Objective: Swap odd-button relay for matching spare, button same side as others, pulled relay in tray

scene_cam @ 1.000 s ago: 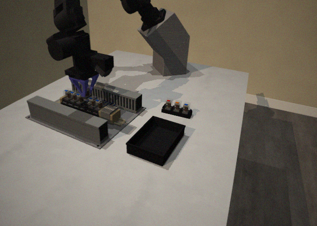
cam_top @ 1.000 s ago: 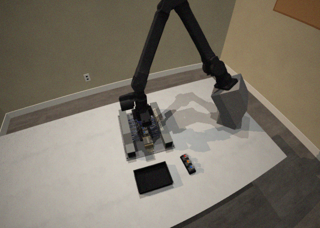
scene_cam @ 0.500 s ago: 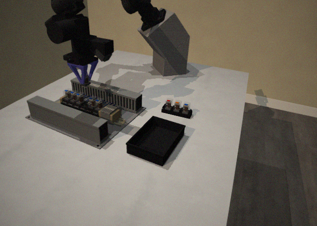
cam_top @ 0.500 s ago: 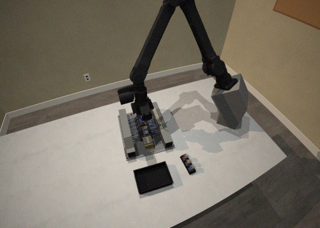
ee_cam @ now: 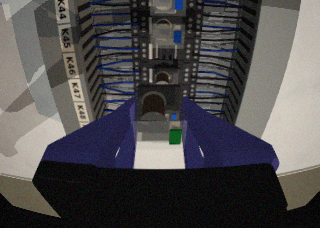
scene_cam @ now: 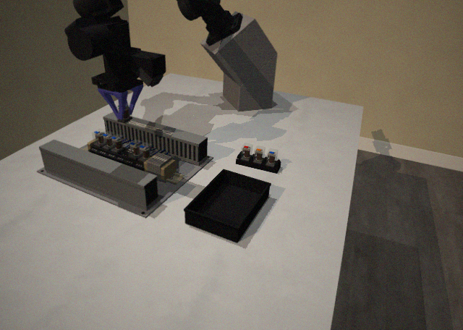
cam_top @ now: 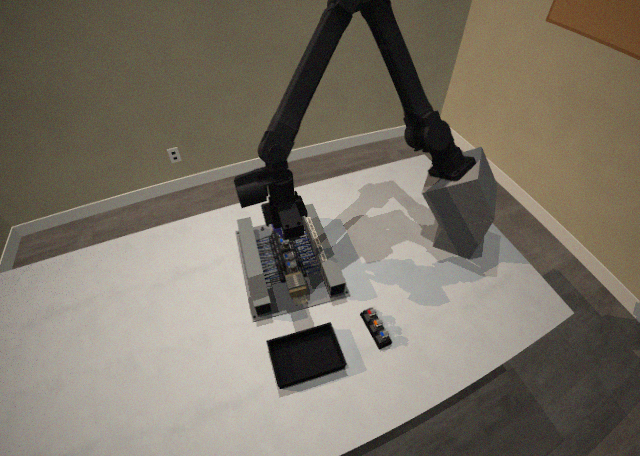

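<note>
My gripper is now 12 cm short of the black tray, 26 cm to the right of it and 12 cm above it.
</note>
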